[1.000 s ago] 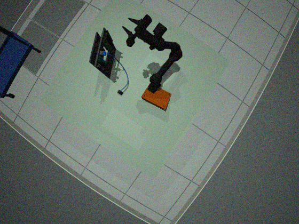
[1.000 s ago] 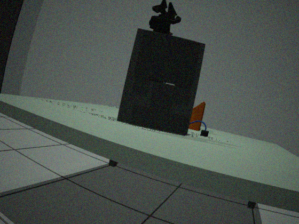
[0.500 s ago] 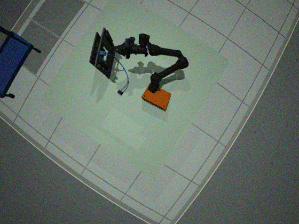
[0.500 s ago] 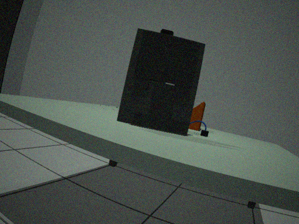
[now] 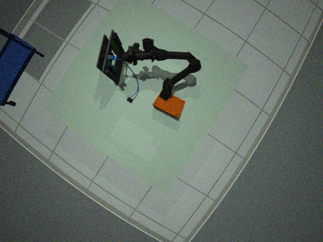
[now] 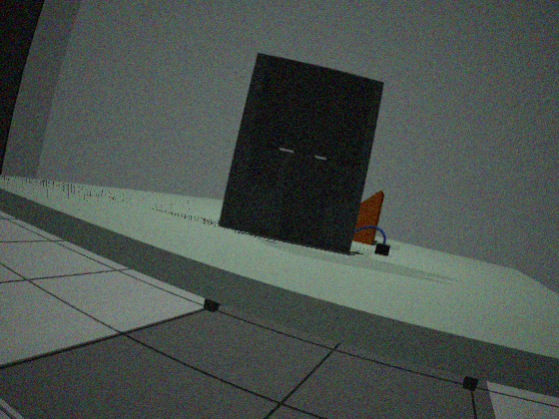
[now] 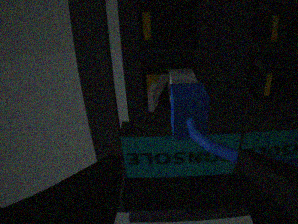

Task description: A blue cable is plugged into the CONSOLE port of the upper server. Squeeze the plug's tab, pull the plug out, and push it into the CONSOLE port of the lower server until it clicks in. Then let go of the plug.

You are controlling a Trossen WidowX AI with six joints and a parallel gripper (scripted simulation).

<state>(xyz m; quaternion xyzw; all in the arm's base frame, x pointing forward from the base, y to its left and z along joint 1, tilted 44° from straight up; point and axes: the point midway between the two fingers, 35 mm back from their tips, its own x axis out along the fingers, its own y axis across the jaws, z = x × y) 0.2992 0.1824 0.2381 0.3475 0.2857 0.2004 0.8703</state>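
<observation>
Now: gripper tip 70 mm short of the plug and 40 mm to the right of it.
</observation>
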